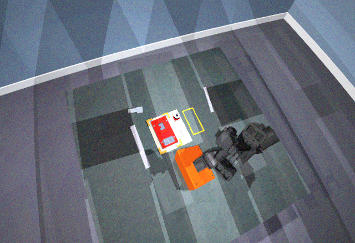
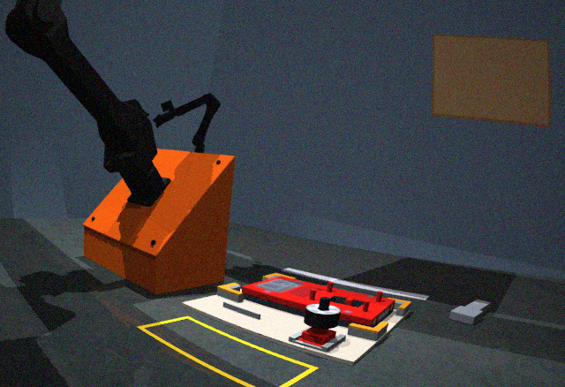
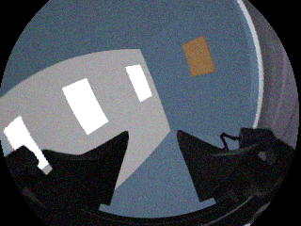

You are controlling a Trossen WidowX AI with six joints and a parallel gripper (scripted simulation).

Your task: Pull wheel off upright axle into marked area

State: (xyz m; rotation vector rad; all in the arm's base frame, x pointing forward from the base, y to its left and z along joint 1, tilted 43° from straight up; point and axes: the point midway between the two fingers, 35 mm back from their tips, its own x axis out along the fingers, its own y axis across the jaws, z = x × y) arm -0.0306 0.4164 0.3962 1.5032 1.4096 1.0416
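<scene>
Right now the wheel is 690 mm below my gripper tip, 410 mm ahead of it and 110 mm to the right of it. The rest, counted from my gripper tip: axle (700 mm below, 410 mm ahead, 120 mm to the right).
</scene>
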